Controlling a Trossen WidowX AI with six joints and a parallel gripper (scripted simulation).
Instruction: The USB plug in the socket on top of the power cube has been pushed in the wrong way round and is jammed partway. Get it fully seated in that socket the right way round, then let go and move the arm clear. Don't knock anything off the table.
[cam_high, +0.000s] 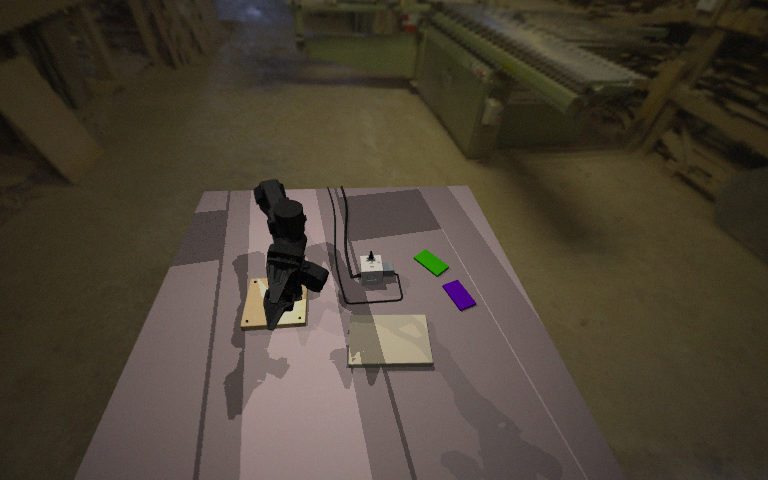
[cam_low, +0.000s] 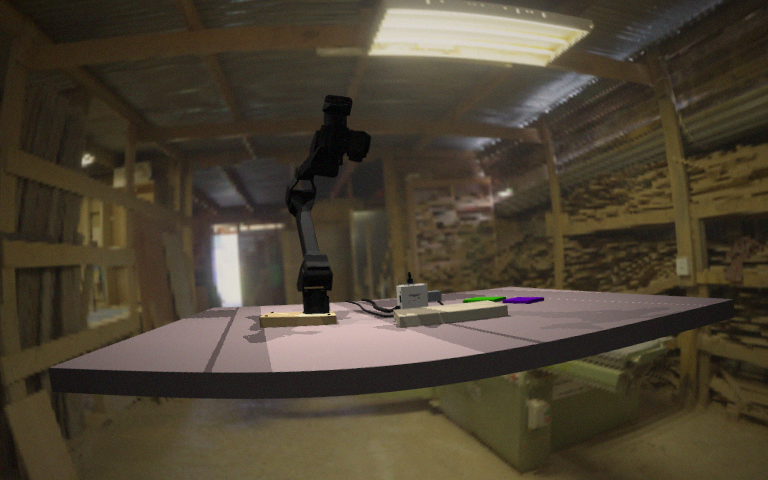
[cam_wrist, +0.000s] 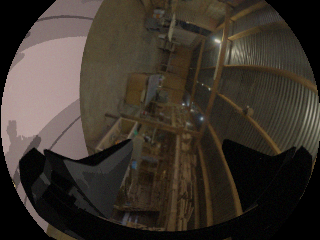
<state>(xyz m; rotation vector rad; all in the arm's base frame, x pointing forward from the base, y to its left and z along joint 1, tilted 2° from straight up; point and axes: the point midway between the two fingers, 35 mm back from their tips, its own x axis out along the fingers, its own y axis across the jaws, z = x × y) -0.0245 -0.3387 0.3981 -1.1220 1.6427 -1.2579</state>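
Right now my gripper tip is 320 mm short of the USB plug, 400 mm to the right of it and 340 mm above it. Also, from my gripper tip: pale flat slab 290 mm ahead, 110 mm to the left, 420 mm below; then purple block 600 mm ahead, 210 mm to the left, 420 mm below; then green block 560 mm ahead, 380 mm to the left, 420 mm below.
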